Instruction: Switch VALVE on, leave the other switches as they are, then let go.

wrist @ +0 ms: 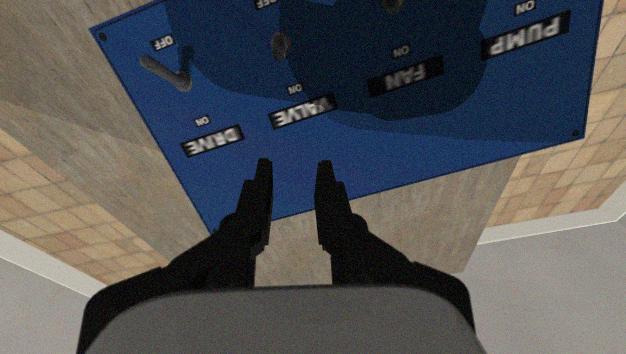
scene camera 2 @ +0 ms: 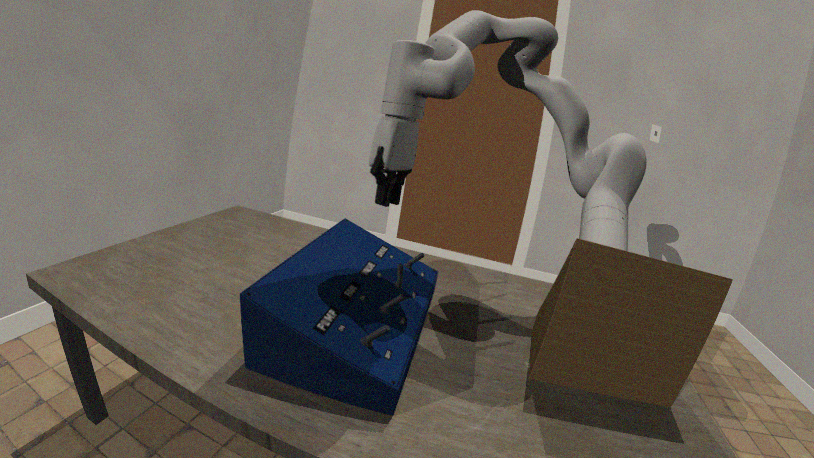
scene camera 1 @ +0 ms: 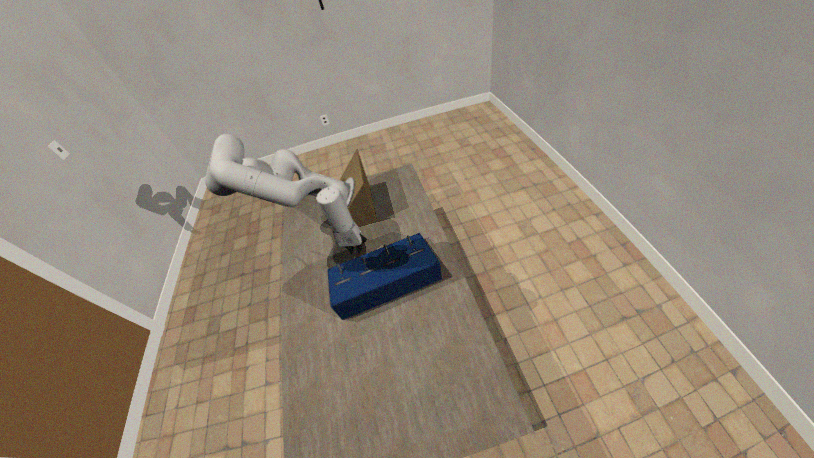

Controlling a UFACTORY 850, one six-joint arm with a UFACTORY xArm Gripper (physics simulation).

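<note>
The blue switch box (scene camera 1: 392, 284) (scene camera 2: 284, 336) stands on the table. In the wrist view the VALVE label (wrist: 303, 111) shows upside down, with the VALVE lever (wrist: 280, 46) (scene camera 2: 400, 275) above it. That lever looks foreshortened and leans toward ON, unlike its neighbours. The DRIVE lever (wrist: 166, 73) (scene camera 2: 416, 261) leans toward OFF. The FAN lever (scene camera 2: 393, 303) and PUMP lever (scene camera 2: 375, 336) also lean toward OFF. My gripper (wrist: 294, 178) (scene camera 2: 388, 202) is partly open and empty, above the box and apart from the levers. In the wrist view its fingertips show below the labels.
A brown wooden block (scene camera 1: 360, 190) (scene camera 2: 620, 327) stands on the table (scene camera 1: 387, 375) (scene camera 2: 165, 256), between the switch box and the arm's base. The arm reaches over the table. Its shadow falls across the switch panel.
</note>
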